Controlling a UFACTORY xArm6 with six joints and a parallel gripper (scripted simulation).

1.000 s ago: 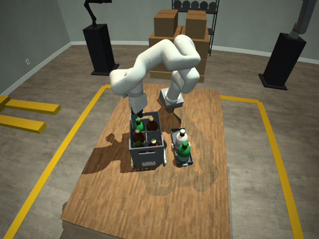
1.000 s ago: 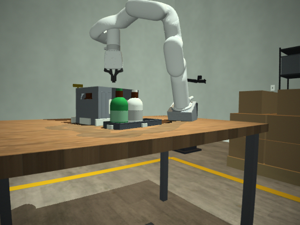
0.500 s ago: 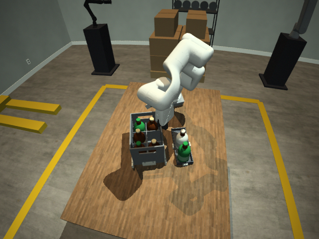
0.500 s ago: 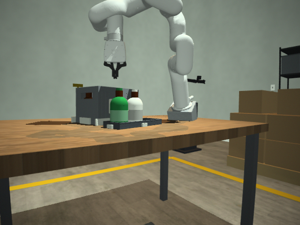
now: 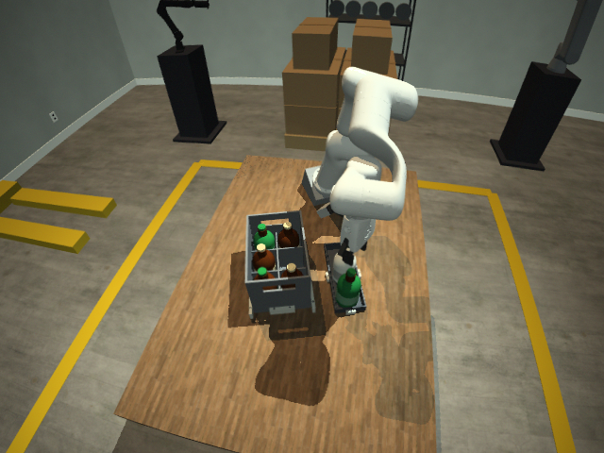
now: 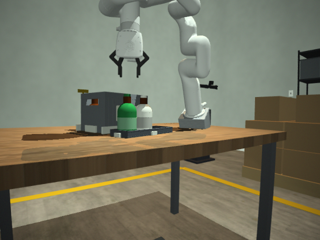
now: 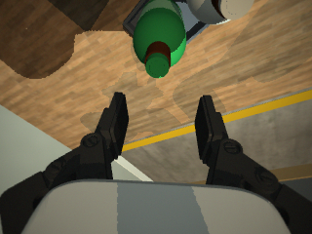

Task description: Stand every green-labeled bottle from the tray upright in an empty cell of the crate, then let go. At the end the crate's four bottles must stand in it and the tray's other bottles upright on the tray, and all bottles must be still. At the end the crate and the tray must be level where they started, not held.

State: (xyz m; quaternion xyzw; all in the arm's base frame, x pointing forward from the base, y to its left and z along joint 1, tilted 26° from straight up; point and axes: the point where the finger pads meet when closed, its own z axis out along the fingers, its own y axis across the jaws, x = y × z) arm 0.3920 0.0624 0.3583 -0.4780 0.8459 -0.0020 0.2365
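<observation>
The white-labeled bottle lies 160 mm below my hand, 80 mm behind it and 20 mm to the right of it. Also, from my hand: tray: 230 mm below, 80 mm behind, 20 mm to the right; then grey crate: 240 mm to the right, 160 mm below, 50 mm behind.
</observation>
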